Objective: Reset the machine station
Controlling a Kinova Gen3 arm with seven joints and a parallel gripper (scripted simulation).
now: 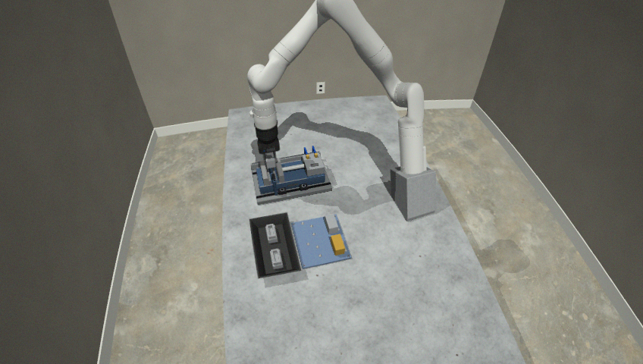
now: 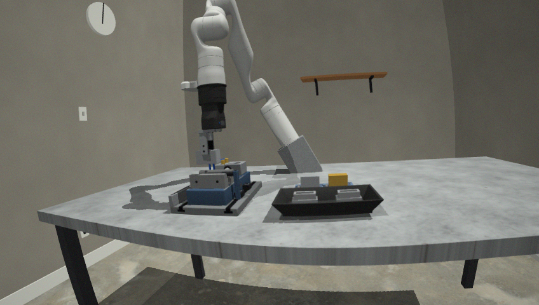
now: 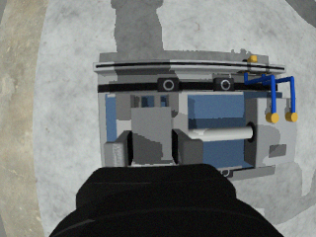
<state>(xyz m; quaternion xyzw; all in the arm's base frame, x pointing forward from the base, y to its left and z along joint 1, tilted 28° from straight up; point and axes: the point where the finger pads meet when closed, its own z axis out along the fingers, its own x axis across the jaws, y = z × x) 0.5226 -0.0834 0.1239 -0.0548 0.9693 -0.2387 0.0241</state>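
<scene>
Now: hand 120 mm above the vise and 70 mm past it. Round my hand: yellow brass blank: 340 mm to the left, 200 mm behind, 140 mm below.
</scene>
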